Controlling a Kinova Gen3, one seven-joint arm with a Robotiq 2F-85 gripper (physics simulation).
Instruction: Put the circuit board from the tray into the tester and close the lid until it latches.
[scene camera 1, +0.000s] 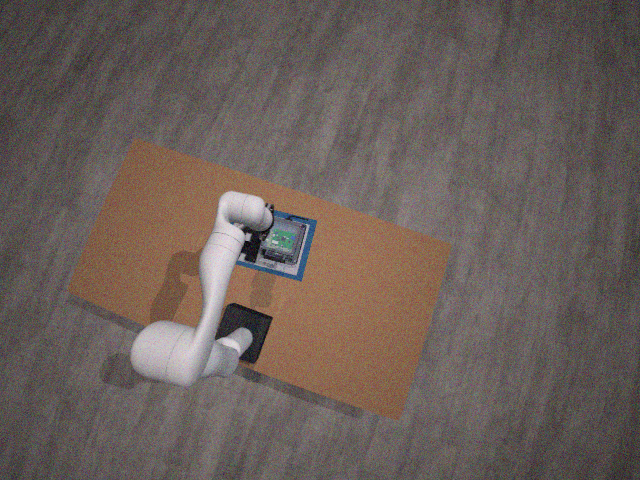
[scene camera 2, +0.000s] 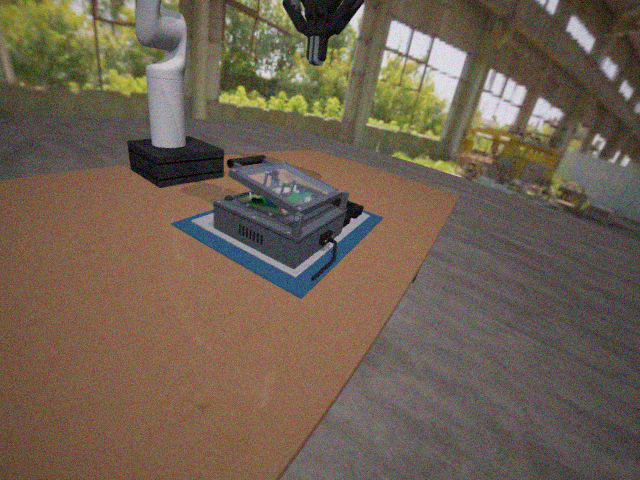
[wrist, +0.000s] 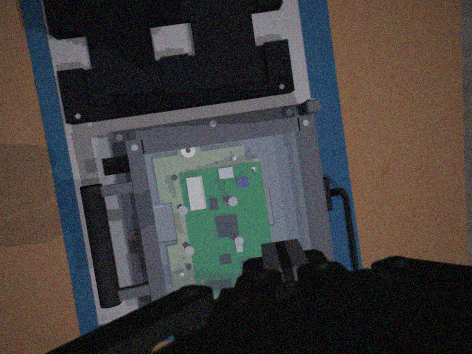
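Where they show: gripper, between the fingertips: (scene camera 2: 315, 64) (wrist: 282, 267); arm's base, origin of its link: (scene camera 1: 241, 338) (scene camera 2: 169, 144).
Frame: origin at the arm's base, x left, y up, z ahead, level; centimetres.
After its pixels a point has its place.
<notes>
The grey tester (scene camera 2: 258, 232) {x -6.6, y -4.4, z 49.6 cm} has its clear lid (scene camera 2: 289, 181) {x 1.6, y 2.4, z 47.3 cm} (wrist: 142, 200) {x 3.7, y 3.5, z 39.9 cm} tilted partly open, with the raised edge towards the arm's base. The lid's black handle (scene camera 2: 247, 161) {x -0.4, y 3.7, z 37.7 cm} (wrist: 100, 245) {x 0.5, y 4.3, z 37.0 cm} is on that edge. The green circuit board (scene camera 1: 281, 239) (wrist: 227, 225) lies in the tester, seen through the lid; its lower part is hidden in the wrist view by the gripper. The black tray (scene camera 1: 251, 246) {x 14.7, y -6.7, z 37.8 cm} (wrist: 175, 80) {x 14.2, y -5.7, z 41.7 cm} stands beside the tester's hinge side, and no board shows in its visible part. My gripper (scene camera 2: 316, 60) {x 3.2, y 21.3, z 47.8 cm} (wrist: 282, 267) {x 3.2, y 21.3, z 47.8 cm} is shut and empty, well above the tester and lid.
The tester and tray stand on a blue-bordered mat (scene camera 1: 307, 249) {x -10.1, y -8.3, z 47.0 cm} (scene camera 2: 237, 254) {x -9.5, y -8.3, z 48.1 cm} (wrist: 327, 75) {x 15.3, y -8.3, z 57.0 cm}. A black cable (scene camera 2: 333, 253) {x 2.6, y -7.1, z 58.6 cm} (wrist: 347, 225) {x -0.2, y -7.8, z 59.2 cm} leaves the tester's side. The arm's black base (scene camera 1: 258, 322) {x -3.8, y -0.4, z 9.0 cm} (scene camera 2: 175, 161) {x -3.2, y -2.2, z 11.4 cm} stands at the table's edge.
</notes>
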